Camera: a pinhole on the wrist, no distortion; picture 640 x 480 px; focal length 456.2 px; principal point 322.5 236.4 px. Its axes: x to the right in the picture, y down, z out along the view. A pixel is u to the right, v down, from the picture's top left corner.
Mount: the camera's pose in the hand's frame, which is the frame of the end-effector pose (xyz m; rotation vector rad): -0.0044 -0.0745 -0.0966 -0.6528 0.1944 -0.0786
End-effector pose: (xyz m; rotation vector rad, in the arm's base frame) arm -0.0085 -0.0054 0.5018 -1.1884 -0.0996 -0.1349
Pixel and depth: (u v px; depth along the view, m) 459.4 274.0 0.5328
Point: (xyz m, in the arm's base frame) 0.2882 0.3218 0.4041
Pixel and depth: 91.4 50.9 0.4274
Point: -0.1291 0.3760 0.5559
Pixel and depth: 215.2 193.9 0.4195
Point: -0.0010 0.3026 0.4544
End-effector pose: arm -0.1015 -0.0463 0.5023 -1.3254 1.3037 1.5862
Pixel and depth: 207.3 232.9 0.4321
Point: -0.3486 0.1523 0.5700
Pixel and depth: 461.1 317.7 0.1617
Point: -0.1569 -0.0599 0.4379
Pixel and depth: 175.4 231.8 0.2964
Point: -0.2385 0.0719 0.5647
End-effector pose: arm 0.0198 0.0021 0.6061 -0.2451 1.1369 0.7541
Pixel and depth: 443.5 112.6 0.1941
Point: 0.0995 0.0742 0.5628
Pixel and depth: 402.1 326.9 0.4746
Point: 0.0258 0.3825 0.5892
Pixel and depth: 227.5 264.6 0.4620
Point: 0.0539 0.3133 0.7650
